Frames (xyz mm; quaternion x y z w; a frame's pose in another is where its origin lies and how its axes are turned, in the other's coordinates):
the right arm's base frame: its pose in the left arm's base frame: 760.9 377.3 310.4 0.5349 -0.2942 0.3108 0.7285
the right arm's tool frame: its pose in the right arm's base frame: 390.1 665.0 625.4 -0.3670 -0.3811 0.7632 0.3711
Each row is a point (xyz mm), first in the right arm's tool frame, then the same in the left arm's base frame.
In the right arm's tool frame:
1: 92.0 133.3 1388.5
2: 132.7 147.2 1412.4
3: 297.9 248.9 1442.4
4: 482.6 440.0 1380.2
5: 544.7 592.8 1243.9
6: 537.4 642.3 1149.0
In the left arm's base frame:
1: -86.0 -737.4 87.3
2: -127.9 -726.3 64.2
3: -264.9 -609.0 -13.5
4: -367.4 -366.5 -85.6
5: -342.1 -154.1 -89.0
6: -291.7 -65.2 -56.3

